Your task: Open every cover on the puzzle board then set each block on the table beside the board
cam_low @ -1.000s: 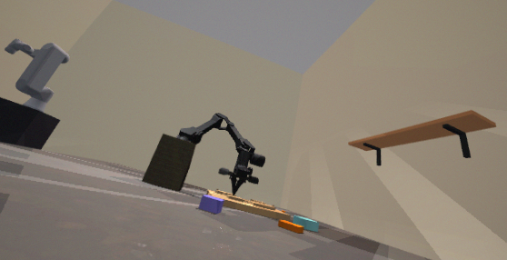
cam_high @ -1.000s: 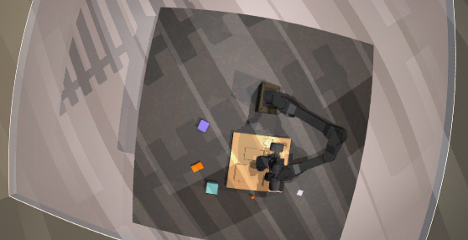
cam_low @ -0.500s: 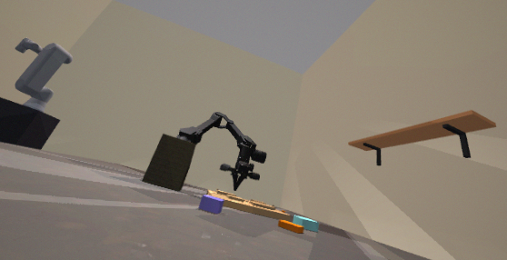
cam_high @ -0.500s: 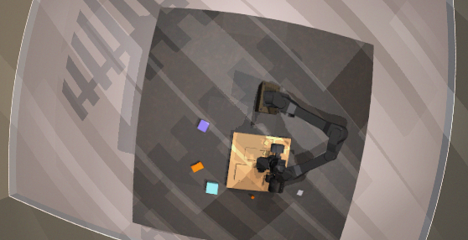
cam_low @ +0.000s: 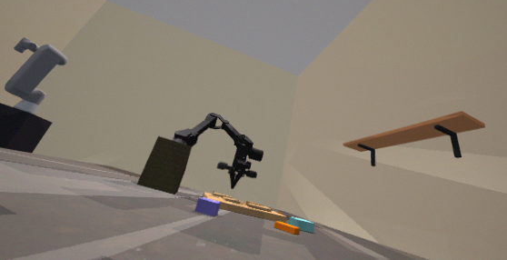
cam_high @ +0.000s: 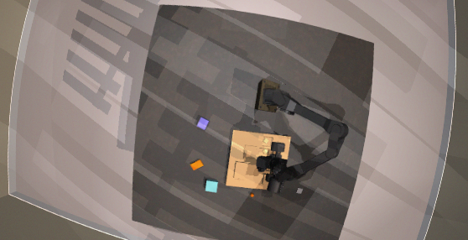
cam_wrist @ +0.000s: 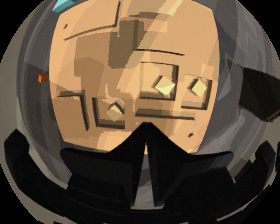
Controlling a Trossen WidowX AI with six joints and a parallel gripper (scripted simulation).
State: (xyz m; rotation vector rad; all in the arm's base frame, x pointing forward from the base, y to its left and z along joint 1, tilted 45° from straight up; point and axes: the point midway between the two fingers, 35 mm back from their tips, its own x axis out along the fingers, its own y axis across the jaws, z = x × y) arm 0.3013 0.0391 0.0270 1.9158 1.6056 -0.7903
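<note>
The puzzle board is 3 cm ahead of my gripper tip, 6 cm to the right of it and 5 cm below it. Round my gripper tip: cyan block 17 cm ahead, 30 cm to the right, 6 cm below; then small grey piece 21 cm ahead, 18 cm to the left, 7 cm below; then tiny orange piece 22 cm ahead, 8 cm to the right, 6 cm below.
</note>
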